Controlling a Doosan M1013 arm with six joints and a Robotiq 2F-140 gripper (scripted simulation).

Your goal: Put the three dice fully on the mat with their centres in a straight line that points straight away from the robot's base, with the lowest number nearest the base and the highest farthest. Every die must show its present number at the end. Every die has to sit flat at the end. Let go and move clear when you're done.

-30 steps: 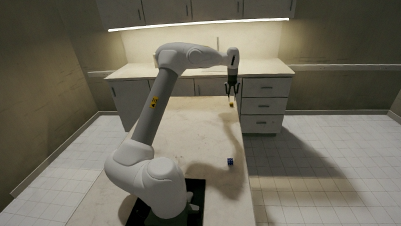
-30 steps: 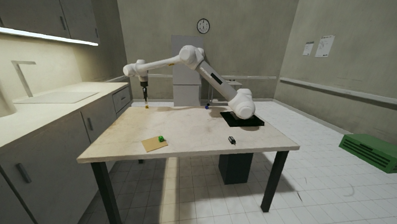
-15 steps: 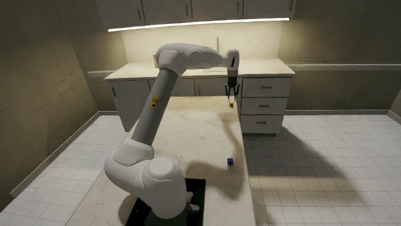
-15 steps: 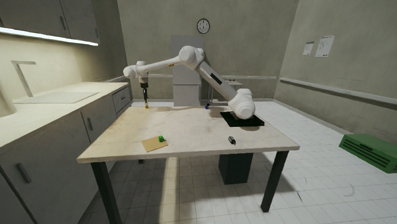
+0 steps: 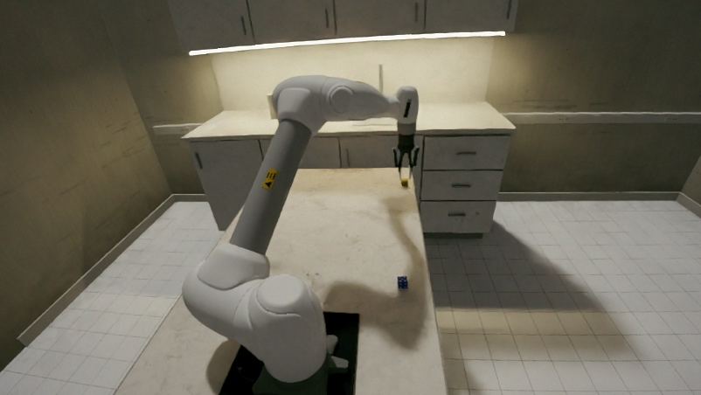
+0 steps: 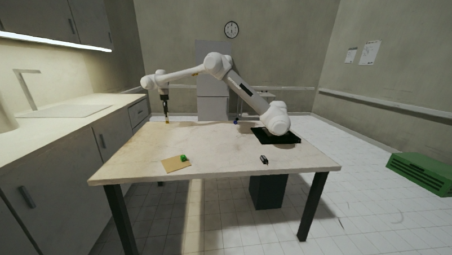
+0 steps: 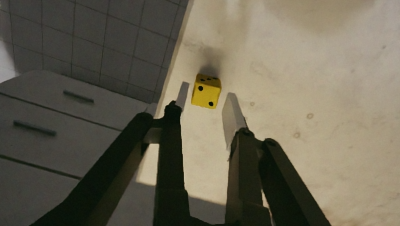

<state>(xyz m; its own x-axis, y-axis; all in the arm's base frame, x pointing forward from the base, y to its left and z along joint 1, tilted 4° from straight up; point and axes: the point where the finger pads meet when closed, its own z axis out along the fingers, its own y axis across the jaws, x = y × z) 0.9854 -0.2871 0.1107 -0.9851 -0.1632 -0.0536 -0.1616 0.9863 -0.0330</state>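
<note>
Now: hand 5 cm above the yellow die. The rest, counted from my hand: tan mat 22 cm behind, 69 cm to the left, 7 cm below; green die 26 cm behind, 66 cm to the left, 5 cm below; blue die 68 cm behind, 2 cm to the left, 5 cm below.
</note>
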